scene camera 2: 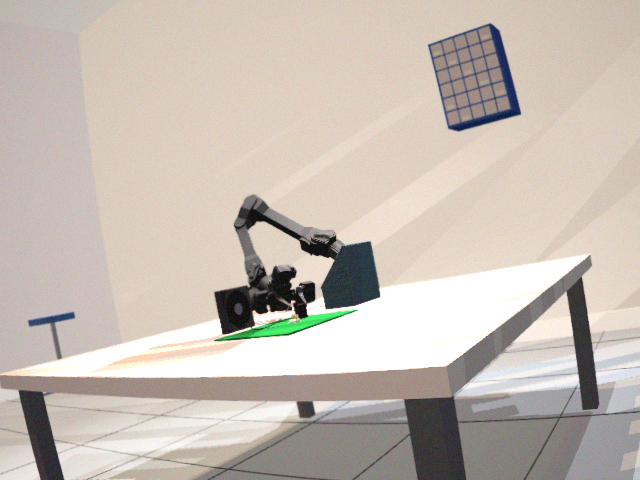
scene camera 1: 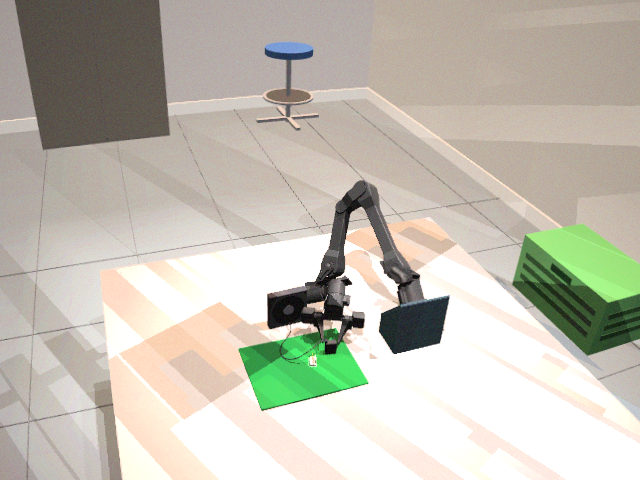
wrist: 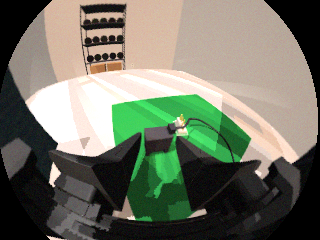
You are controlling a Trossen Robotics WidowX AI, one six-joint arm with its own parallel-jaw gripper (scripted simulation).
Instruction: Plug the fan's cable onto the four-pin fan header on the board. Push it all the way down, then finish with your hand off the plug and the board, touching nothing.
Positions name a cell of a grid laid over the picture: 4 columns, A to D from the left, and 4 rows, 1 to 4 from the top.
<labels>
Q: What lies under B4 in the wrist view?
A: My gripper.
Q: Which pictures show my gripper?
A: Scene camera 2, scene camera 1 and the wrist view: all of them.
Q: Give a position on a dark plug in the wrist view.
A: B3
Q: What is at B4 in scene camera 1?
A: A green board.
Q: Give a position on a green board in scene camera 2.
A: At B3
</labels>
